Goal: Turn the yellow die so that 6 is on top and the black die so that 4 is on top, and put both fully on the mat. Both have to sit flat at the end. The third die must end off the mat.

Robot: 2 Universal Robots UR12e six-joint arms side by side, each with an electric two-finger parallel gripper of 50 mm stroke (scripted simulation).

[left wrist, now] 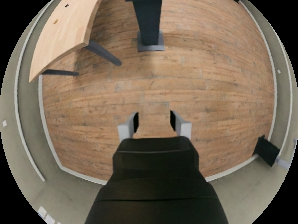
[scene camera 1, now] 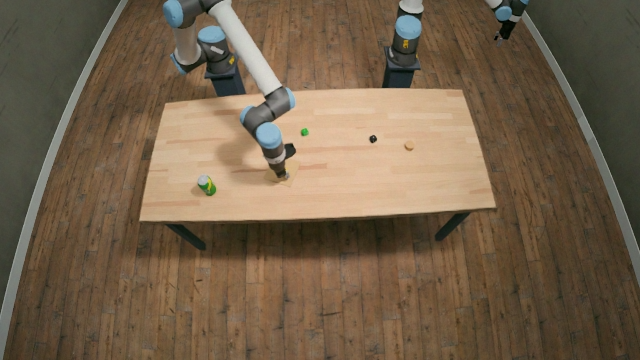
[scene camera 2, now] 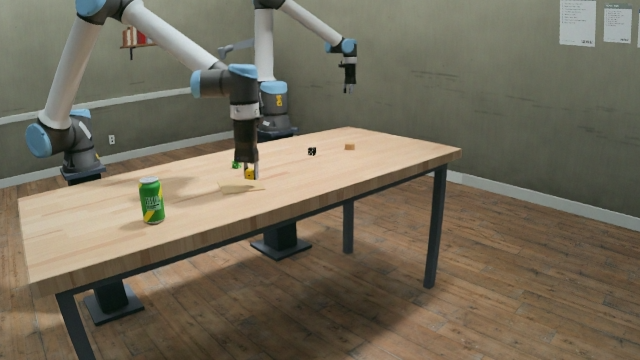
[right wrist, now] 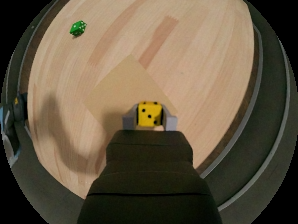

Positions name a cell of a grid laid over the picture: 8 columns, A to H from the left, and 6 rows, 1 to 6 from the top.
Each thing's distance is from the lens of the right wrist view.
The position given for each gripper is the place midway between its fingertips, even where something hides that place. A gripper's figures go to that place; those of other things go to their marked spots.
right gripper (right wrist: E3): 16 cm
tan mat (right wrist: D3): 19 cm
